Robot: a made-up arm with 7 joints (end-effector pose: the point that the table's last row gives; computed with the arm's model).
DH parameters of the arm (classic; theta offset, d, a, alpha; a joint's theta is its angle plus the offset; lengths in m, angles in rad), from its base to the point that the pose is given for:
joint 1: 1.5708 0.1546 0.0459 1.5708
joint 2: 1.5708 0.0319 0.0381 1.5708
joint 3: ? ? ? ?
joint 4: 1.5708 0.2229 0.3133 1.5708
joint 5: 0 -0.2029 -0.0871 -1.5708
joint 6: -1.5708 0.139 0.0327 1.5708
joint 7: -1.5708 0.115 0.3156 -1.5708
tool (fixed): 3.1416 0.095 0 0
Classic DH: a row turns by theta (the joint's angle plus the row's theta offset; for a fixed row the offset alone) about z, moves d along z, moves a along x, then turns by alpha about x.
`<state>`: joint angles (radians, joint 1 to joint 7).
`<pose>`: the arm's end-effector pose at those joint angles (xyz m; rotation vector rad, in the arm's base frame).
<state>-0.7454 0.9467 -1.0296 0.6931 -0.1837 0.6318 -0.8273</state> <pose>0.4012 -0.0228 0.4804 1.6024 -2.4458 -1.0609</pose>
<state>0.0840 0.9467 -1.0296 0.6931 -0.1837 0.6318 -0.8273</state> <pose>0.2878 0.2805 0.4804 2.2624 -1.4697 -0.8779</pose>
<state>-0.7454 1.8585 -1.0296 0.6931 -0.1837 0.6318 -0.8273</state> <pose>0.1714 -0.2718 0.5197 -1.4488 1.5273 1.0350</pose>
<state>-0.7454 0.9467 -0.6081 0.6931 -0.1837 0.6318 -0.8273</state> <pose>0.4398 0.0656 0.4148 1.7957 -1.9253 -1.3067</pose>
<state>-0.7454 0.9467 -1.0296 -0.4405 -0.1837 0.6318 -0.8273</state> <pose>0.2960 -0.1362 0.2660 0.1798 -2.1073 -1.5428</pose>
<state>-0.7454 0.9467 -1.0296 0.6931 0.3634 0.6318 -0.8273</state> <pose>0.4388 0.0458 0.3401 1.2853 -2.6046 -0.3463</pose>
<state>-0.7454 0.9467 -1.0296 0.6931 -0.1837 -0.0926 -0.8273</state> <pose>0.5213 -0.0402 0.4470 0.7520 -2.1707 -1.3872</pose>
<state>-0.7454 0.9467 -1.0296 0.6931 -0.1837 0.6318 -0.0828</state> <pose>0.2610 -0.0460 0.2873 1.6026 -1.9286 -0.3459</pose>
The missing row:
joint 3: 0 0.255 -0.0398 -1.5708
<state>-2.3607 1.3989 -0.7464 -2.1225 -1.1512 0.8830 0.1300</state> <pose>-0.1632 0.0179 0.5186 0.9676 0.3627 2.1821</pose>
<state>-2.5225 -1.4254 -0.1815 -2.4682 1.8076 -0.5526 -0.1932</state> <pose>0.3621 -0.5102 -0.3206 -1.6142 -2.2307 -0.7219</pose>
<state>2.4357 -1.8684 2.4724 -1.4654 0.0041 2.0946 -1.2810</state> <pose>0.1497 0.0414 -0.0692 -0.6978 -1.3730 0.3525</pose>
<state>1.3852 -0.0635 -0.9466 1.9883 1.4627 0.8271 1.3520</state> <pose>-0.1788 0.4661 0.3163 -0.0740 0.9267 -2.0333</pose>
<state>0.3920 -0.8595 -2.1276 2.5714 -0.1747 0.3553 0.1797</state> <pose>-0.0801 0.4402 -0.0132 0.7977 1.1375 2.5271</pose>
